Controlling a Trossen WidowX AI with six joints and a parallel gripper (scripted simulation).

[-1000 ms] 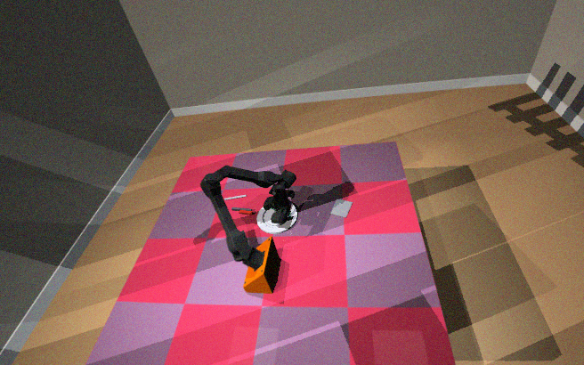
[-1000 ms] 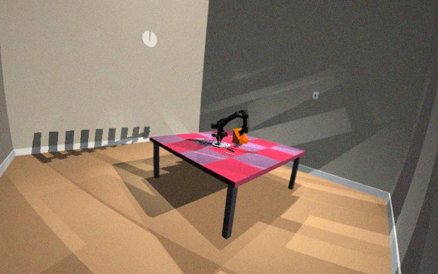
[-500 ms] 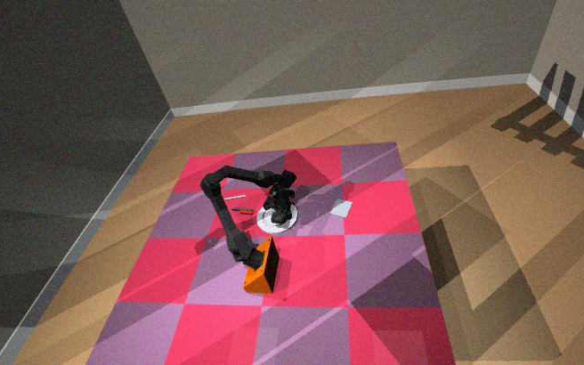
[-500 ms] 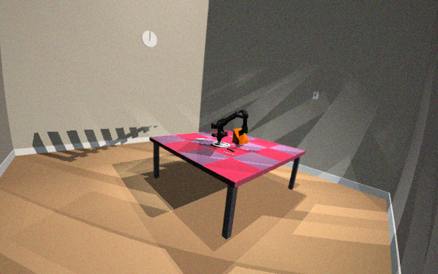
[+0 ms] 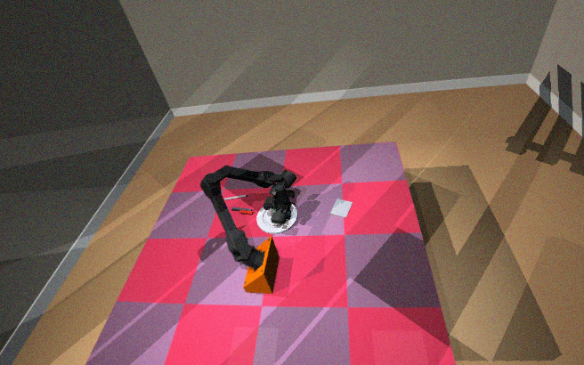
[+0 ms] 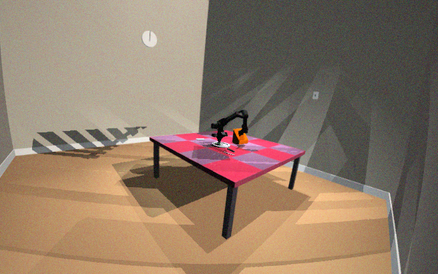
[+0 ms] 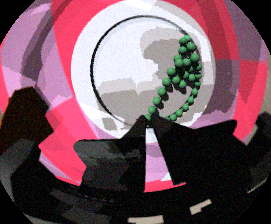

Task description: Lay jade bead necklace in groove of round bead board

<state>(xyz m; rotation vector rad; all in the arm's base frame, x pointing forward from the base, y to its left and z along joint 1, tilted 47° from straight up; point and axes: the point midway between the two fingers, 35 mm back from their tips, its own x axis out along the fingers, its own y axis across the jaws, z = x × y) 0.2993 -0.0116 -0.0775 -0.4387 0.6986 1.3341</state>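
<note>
My gripper tip is now 20 mm short of the round white bead board, 50 mm to the right of it and 10 mm above it. Also, from my gripper tip: red-handled tool 70 mm ahead, 220 mm to the left, 10 mm below; flat grey pad 50 mm ahead, 260 mm to the right, 10 mm below; thin white rod 170 mm ahead, 290 mm to the left, 10 mm below.
</note>
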